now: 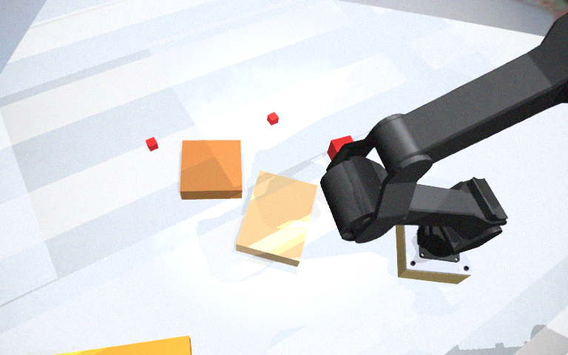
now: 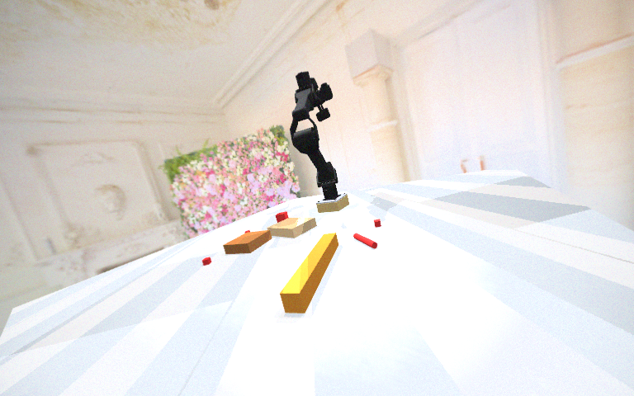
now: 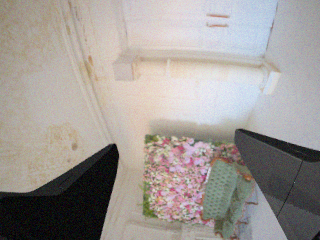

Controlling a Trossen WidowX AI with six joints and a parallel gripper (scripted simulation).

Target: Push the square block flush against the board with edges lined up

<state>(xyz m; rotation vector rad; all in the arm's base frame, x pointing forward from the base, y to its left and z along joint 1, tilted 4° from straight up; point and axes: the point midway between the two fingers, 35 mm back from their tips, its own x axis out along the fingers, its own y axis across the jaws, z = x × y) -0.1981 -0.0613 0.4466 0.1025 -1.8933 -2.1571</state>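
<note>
Right now my gripper tip is 500 mm above the pale cream board, 470 mm short of it and 50 mm to the right of it. The rest, counted from my gripper tip: long orange bar: 660 mm ahead, 500 mm below, 310 mm to the left; then brown block: 590 mm ahead, 500 mm below, 20 mm to the right.
</note>
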